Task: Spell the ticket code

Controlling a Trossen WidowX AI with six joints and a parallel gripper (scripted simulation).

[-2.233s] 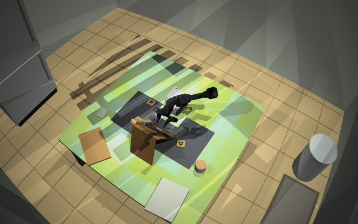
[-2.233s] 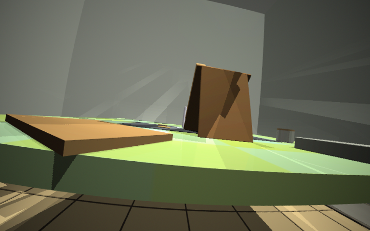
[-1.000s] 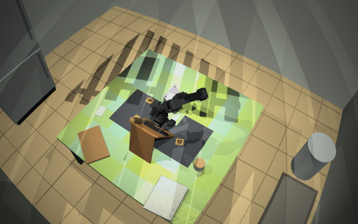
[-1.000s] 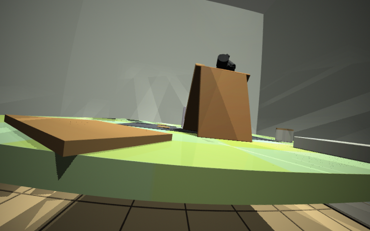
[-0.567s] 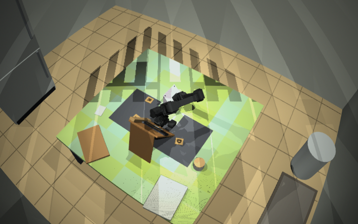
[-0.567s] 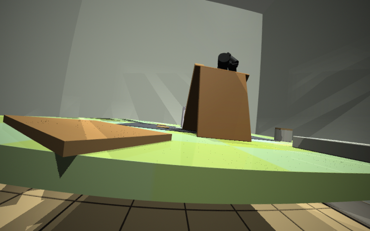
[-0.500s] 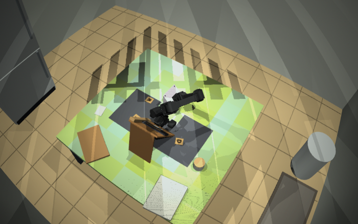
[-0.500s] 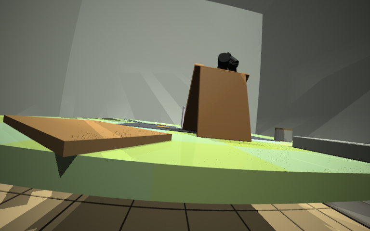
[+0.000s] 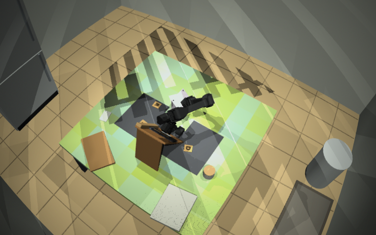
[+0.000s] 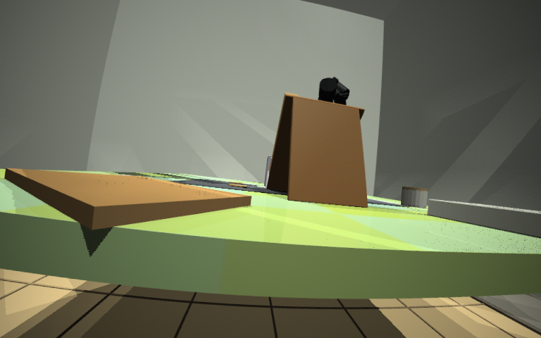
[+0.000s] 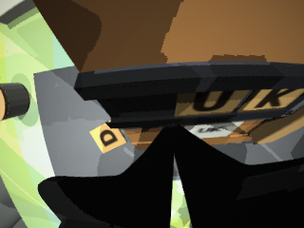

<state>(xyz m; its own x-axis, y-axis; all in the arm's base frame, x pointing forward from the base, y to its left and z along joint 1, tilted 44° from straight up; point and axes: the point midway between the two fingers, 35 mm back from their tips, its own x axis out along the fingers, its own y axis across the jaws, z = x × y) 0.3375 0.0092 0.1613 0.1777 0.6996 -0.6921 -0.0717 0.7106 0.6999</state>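
My gripper tip is now 3 cm past the white ticket, 6 cm to the left of it and 9 cm above it. The rest, counted from my gripper tip: dark mat (14 cm behind, 11 cm to the right, 17 cm below); flat wooden slab (37 cm ahead, 40 cm to the right, 17 cm below); card (10 cm ahead, 59 cm to the right, 17 cm below).
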